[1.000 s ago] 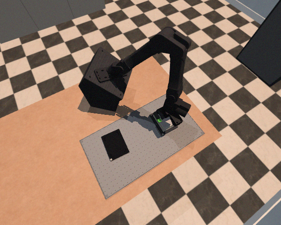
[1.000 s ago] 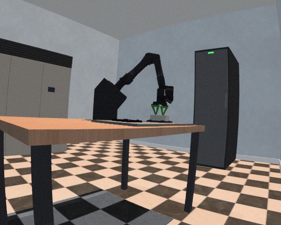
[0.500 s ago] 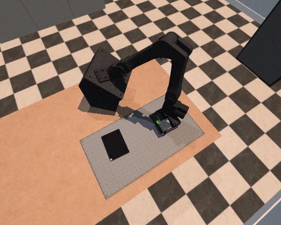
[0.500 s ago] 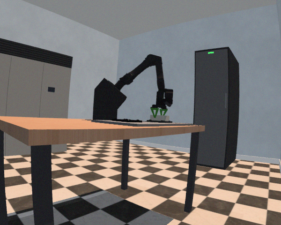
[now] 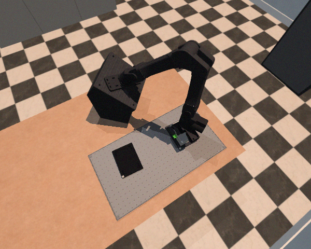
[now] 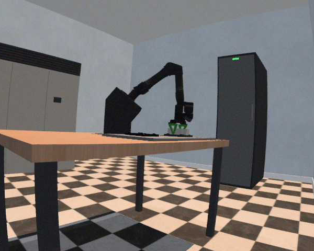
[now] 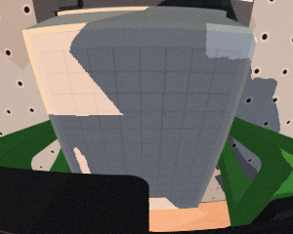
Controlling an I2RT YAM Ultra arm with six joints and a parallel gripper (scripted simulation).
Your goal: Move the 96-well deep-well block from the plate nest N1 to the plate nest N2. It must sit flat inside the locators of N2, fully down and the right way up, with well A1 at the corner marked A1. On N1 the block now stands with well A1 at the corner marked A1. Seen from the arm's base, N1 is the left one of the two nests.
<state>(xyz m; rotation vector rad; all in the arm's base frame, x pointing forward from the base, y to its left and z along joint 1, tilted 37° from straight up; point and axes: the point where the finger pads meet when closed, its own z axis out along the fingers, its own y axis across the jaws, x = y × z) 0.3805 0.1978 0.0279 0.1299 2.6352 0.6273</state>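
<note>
Right now the deep-well block is 10 mm ahead of my hand and 10 mm above it. From my hand the other things lie so: plate nest N1 (10 mm below, 10 mm ahead); plate nest N2 (340 mm to the right, 10 mm below).
</note>
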